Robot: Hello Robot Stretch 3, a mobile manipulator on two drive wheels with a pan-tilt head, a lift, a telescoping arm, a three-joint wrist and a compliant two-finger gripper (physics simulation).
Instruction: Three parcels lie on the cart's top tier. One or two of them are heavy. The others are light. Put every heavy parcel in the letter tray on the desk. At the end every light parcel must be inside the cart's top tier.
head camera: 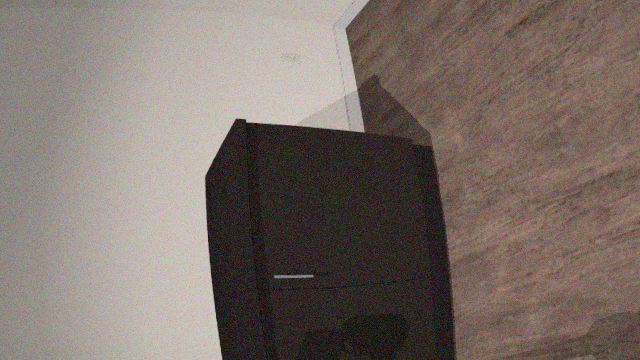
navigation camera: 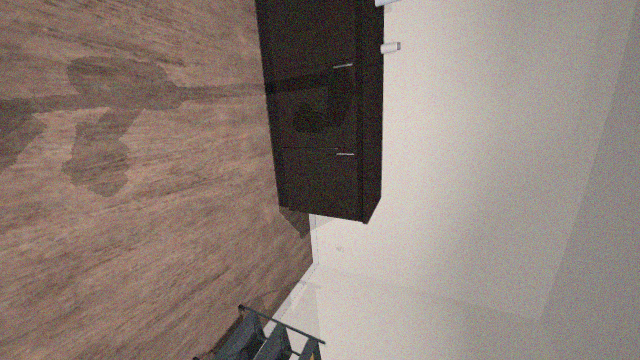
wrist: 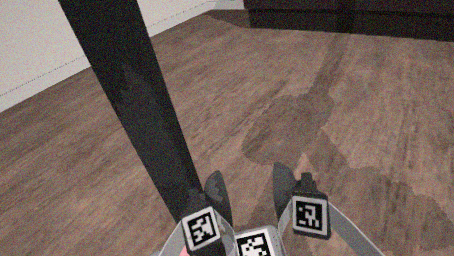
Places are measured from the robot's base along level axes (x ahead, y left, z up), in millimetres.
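Where they show: gripper, fingertip midpoint: (wrist: 249, 185).
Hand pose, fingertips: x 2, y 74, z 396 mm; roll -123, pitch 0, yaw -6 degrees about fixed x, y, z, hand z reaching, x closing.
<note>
After its pixels a point has its place.
The cart (navigation camera: 242, 336) {z 132, x 1621, y -511 mm} shows in part at the bottom edge of the navigation view, turned on its side by the camera. A small orange patch of a parcel (navigation camera: 313, 357) {z 718, x 1638, y -431 mm} shows in its top tier; the other parcels are out of view. I cannot make out the letter tray or tell whether the dark furniture is the desk. My gripper (wrist: 249, 185) {z 396, x 2, y 74 mm} is open and empty above the wooden floor in the wrist view, well away from the cart.
A dark cabinet (head camera: 340, 210) {z 531, x 1399, y 766 mm} (navigation camera: 320, 180) {z 508, x 1392, y 772 mm} (wrist: 400, 22) {z 81, x 1091, y 1148 mm} with thin handles stands by the pale wall (head camera: 125, 150) {z 1350, x 2160, y 897 mm}. A small white object (navigation camera: 390, 47) {z 988, x 964, y 1776 mm} is on its top. A wide black bar (wrist: 130, 95) crosses the left of the wrist view. Shadows lie on the wooden floor.
</note>
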